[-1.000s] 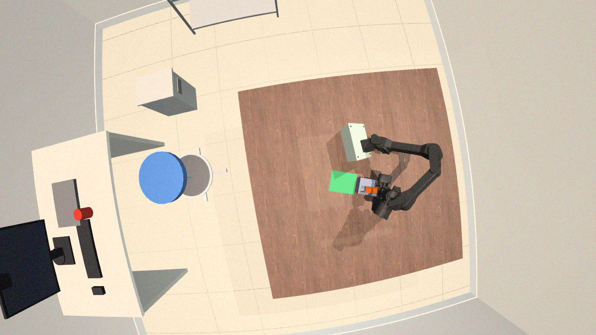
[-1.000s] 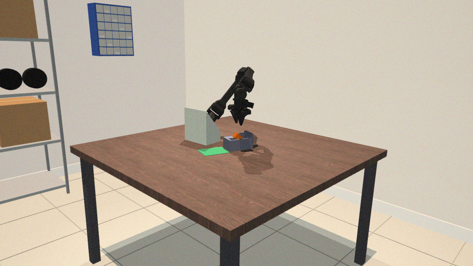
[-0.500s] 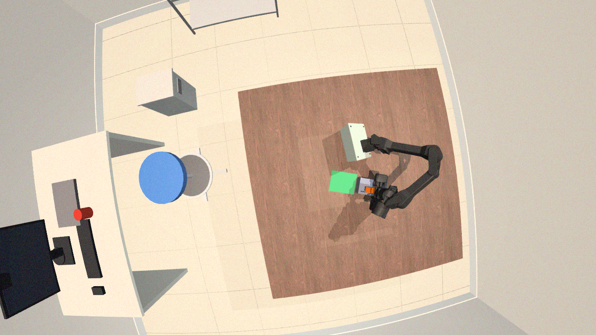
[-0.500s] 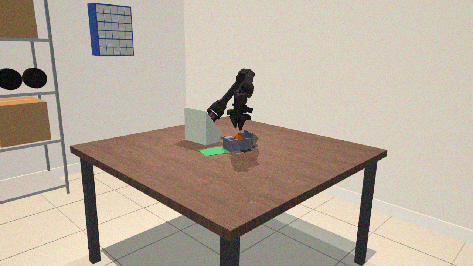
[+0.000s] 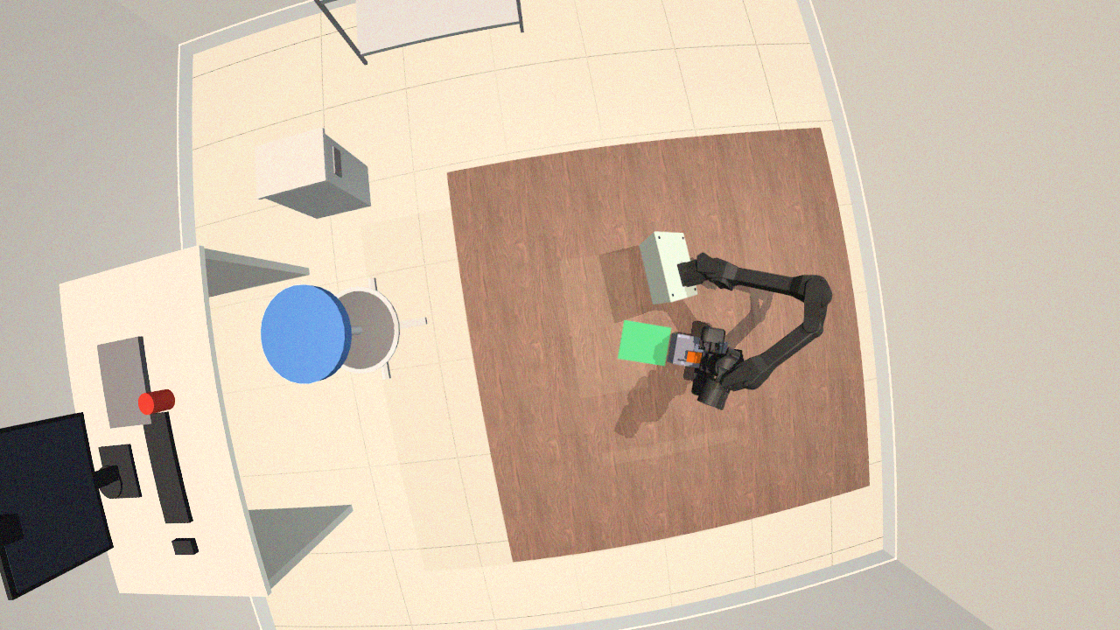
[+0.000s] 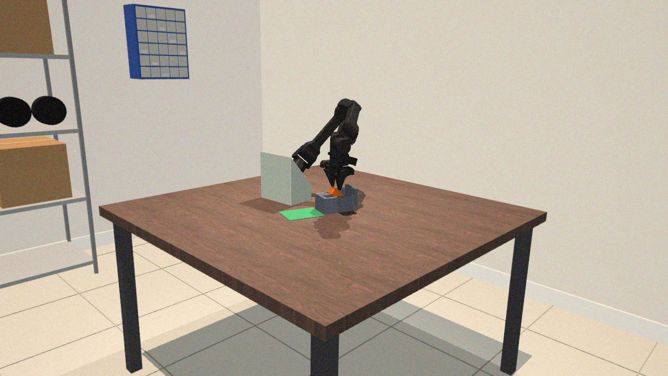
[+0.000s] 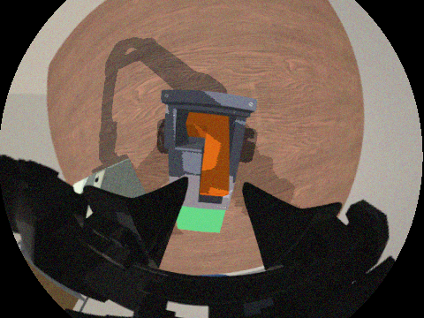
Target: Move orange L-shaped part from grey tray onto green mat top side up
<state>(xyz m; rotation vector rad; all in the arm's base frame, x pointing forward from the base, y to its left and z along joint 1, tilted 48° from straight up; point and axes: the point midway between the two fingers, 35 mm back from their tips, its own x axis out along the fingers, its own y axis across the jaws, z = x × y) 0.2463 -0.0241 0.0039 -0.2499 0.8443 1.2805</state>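
Now: gripper tip 5 cm above the orange L-shaped part and 4 cm to the right of it. Round my gripper tip: green mat (12 cm to the right, 11 cm below, 8 cm behind).
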